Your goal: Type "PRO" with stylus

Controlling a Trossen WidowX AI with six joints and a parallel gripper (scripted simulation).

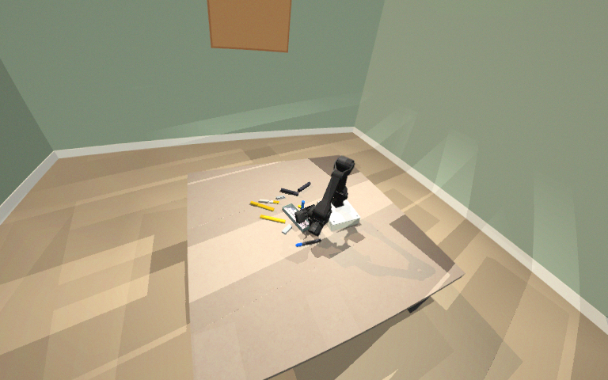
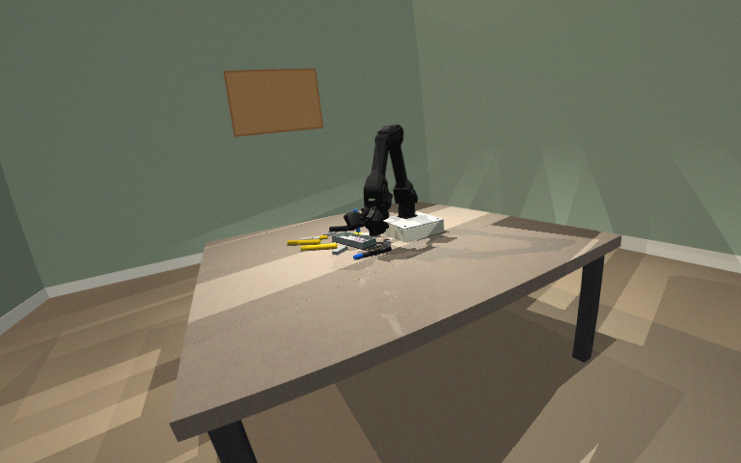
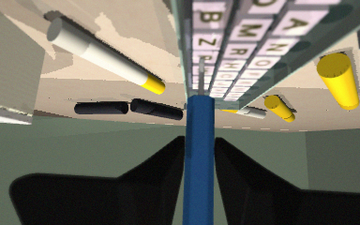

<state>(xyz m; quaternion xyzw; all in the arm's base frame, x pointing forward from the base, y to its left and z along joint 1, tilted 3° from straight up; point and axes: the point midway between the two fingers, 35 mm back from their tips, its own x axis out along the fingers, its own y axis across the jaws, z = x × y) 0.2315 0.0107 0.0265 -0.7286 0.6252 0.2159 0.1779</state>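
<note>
Right now my gripper tip is 110 mm short of the grey block, 50 mm to the right of it and 70 mm above it. The rest, counted from my gripper tip: grey stylus tip 50 mm below; blue stylus 20 mm below; blue-capped dark pen 70 mm ahead, 170 mm to the left, 60 mm below.
</note>
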